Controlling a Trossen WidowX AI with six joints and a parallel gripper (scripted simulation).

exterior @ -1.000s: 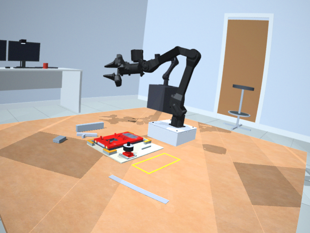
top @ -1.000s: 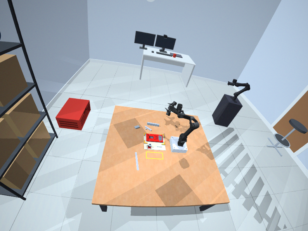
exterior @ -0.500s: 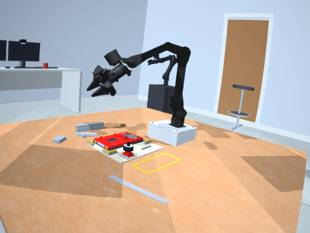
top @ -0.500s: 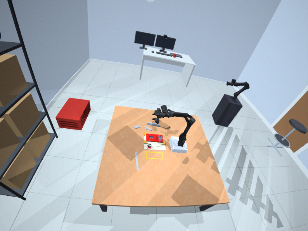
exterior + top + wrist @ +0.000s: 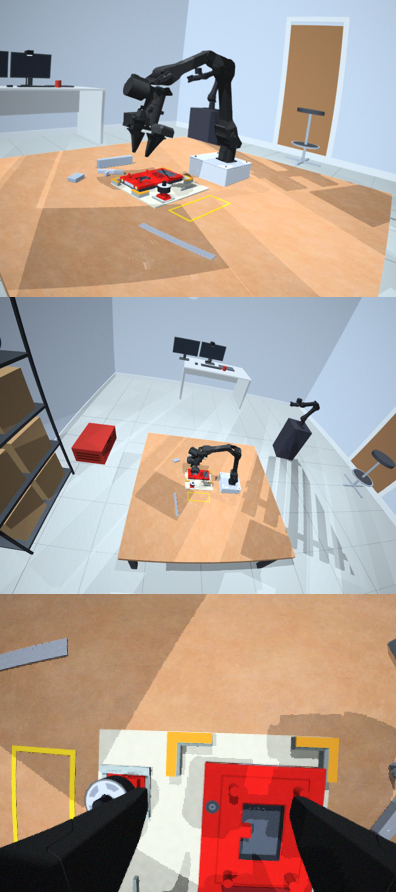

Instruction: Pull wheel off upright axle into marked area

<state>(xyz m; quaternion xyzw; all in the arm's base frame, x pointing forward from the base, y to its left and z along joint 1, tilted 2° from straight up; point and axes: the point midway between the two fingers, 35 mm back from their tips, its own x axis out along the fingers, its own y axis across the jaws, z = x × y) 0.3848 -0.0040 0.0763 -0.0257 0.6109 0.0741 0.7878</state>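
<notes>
My gripper tip is 40 mm past the wheel, 80 mm to the right of it and 90 mm above it. The rest, counted from my gripper tip: small grey block: 150 mm ahead, 180 mm to the right, 120 mm below; black axle: 40 mm behind, 80 mm to the left, 90 mm below; long grey strip: 60 mm ahead, 280 mm to the left, 120 mm below.
</notes>
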